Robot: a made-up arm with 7 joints. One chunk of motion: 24 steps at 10 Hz.
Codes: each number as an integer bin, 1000 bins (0 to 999) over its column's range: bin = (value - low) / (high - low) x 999, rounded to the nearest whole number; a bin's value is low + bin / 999 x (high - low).
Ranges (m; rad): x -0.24..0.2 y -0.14..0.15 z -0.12..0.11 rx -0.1..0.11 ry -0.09..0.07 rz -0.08..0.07
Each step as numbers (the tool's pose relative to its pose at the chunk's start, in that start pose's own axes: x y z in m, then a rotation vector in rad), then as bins.
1 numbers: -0.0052 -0.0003 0.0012 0.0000 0.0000 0.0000
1 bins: 533 481 526 476 562 533
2 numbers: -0.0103 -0.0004 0.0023 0.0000 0.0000 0.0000
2 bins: 522 481 531 476 562 533
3 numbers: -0.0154 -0.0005 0.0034 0.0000 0.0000 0.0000
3 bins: 510 481 536 476 562 533
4 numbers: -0.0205 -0.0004 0.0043 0.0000 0.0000 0.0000
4 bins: 498 481 540 476 562 533
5 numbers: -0.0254 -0.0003 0.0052 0.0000 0.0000 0.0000
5 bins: 487 481 544 476 562 533
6 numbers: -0.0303 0.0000 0.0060 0.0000 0.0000 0.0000
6 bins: 476 482 547 476 562 533
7 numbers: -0.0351 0.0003 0.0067 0.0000 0.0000 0.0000
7 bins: 465 483 550 476 562 533
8 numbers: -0.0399 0.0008 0.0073 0.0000 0.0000 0.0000
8 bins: 454 485 553 476 562 533
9 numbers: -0.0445 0.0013 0.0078 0.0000 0.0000 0.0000
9 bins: 444 487 555 476 562 533
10 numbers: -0.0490 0.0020 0.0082 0.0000 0.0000 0.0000
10 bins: 434 489 557 476 562 533
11 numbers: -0.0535 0.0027 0.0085 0.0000 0.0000 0.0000
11 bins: 423 492 558 476 562 533
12 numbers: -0.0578 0.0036 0.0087 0.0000 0.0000 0.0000
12 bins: 414 495 559 476 562 533
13 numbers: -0.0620 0.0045 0.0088 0.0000 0.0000 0.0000
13 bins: 404 498 559 476 562 533
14 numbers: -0.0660 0.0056 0.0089 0.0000 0.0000 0.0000
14 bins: 395 502 560 476 562 533
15 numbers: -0.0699 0.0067 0.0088 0.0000 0.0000 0.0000
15 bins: 386 505 559 476 562 533
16 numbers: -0.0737 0.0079 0.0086 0.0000 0.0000 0.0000
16 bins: 378 509 559 476 562 533
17 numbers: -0.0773 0.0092 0.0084 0.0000 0.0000 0.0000
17 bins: 369 514 558 476 562 533
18 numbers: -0.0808 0.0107 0.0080 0.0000 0.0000 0.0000
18 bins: 361 519 556 476 562 533
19 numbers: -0.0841 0.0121 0.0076 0.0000 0.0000 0.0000
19 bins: 354 524 554 476 562 533
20 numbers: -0.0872 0.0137 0.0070 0.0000 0.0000 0.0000
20 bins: 347 529 552 476 562 533
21 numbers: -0.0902 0.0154 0.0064 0.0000 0.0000 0.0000
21 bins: 340 535 549 476 562 533
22 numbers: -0.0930 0.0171 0.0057 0.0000 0.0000 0.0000
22 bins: 334 541 546 476 562 533
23 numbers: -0.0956 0.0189 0.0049 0.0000 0.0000 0.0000
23 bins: 328 547 543 476 562 533
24 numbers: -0.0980 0.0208 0.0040 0.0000 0.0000 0.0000
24 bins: 322 554 539 476 562 533
